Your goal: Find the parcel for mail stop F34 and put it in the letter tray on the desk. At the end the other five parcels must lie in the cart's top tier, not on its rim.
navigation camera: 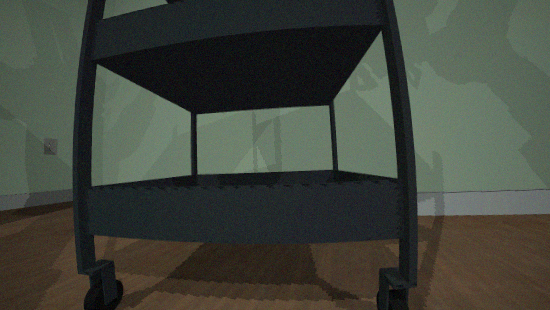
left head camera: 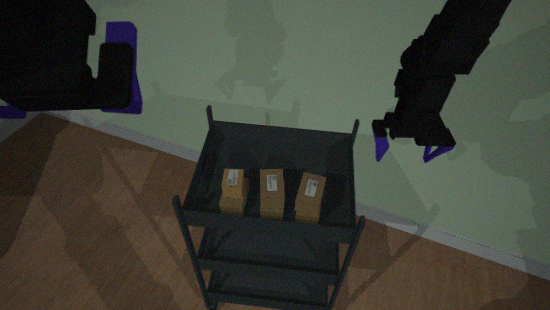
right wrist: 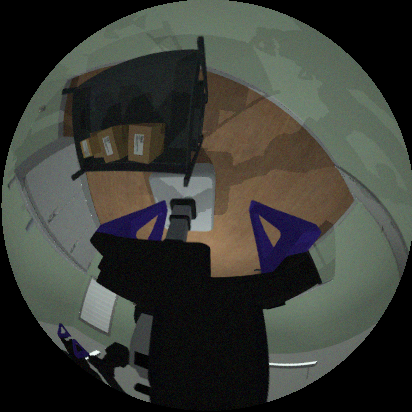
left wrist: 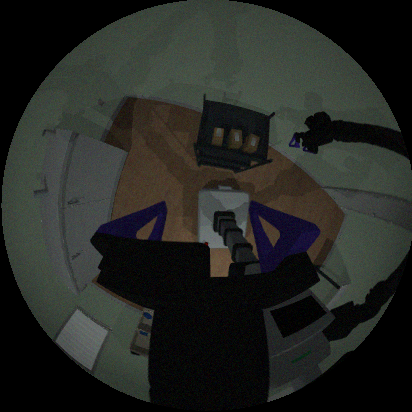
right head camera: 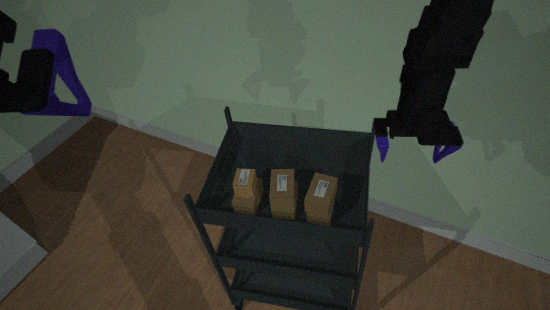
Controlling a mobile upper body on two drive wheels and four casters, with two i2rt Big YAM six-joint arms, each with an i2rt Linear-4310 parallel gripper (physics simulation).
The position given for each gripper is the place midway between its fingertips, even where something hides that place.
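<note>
The left gripper appears at (left head camera: 83,109), (left wrist: 207,205) and (right head camera: 40,112), while the right gripper can be seen at (right head camera: 407,160), (left head camera: 400,160) and (right wrist: 207,204). A dark tiered cart (navigation camera: 205,64), (left head camera: 248,255), (right wrist: 163,87), (left wrist: 214,113), (right head camera: 272,256) is part of the scene as well. So are a grey cabinet (left wrist: 81,173) and a window with blinds (right wrist: 98,303).
</note>
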